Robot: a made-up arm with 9 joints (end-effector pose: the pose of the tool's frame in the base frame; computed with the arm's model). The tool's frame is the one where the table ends. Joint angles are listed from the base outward.
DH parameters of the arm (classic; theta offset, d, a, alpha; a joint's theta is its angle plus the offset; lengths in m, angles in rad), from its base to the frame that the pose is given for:
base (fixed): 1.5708 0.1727 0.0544 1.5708
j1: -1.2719 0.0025 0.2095 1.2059
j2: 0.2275 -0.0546 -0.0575 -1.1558
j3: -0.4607 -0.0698 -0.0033 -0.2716
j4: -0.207 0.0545 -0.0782 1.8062
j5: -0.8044 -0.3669 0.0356 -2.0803
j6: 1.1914 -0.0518 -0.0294 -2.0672
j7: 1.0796 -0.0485 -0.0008 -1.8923
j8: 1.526 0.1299 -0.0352 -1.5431
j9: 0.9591 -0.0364 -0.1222 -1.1
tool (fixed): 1.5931 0.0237 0 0
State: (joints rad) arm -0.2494 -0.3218 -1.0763 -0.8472 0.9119 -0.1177 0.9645 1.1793 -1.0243
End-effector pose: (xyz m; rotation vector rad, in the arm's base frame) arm -0.0416 0.0495 -0.1234 0.9342 -1.4950 0.1518
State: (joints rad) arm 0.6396 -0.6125 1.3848 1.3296 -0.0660 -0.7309 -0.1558 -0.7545 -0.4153
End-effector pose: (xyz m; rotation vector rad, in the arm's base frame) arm 0.1976 0.0117 -0.0159 -0.1061 1.3088 -1.4899
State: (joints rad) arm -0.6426 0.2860 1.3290 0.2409 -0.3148 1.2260 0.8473 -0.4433 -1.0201
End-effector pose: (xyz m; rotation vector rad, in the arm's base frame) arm -0.1681 0.2247 0.1019 -0.1507 0.0342 -1.8700
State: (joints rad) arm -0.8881 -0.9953 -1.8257 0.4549 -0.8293 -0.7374 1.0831 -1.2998 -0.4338
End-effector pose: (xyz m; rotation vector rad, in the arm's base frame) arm -0.1877 -0.4191 0.0107 1.8384 -0.6654 -2.3079
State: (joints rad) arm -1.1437 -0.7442 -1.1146 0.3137 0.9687 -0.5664 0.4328 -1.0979 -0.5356
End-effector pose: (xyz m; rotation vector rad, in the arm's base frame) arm -0.0892 -0.1343 -0.3774 -0.4542 -2.1949 2.0352
